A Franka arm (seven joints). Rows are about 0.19 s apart.
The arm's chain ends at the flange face. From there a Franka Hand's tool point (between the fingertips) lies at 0.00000 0.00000 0.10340 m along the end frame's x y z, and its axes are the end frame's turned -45 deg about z.
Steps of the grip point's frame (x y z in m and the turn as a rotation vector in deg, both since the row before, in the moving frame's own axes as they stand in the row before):
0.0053, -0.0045, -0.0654, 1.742, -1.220, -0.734
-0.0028, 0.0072, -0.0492, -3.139, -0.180, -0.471
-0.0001, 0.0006, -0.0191, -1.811, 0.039, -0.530
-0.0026, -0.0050, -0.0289, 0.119, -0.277, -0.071
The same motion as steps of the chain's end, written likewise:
0.0043, -0.0063, -0.0653, 0.369, -2.094, -0.734
-0.0007, 0.0029, -0.0490, -2.347, 2.092, -0.471
-0.0020, -0.0018, -0.0190, -1.253, 1.308, -0.530
-0.0049, -0.0019, -0.0289, -0.112, -0.280, -0.071

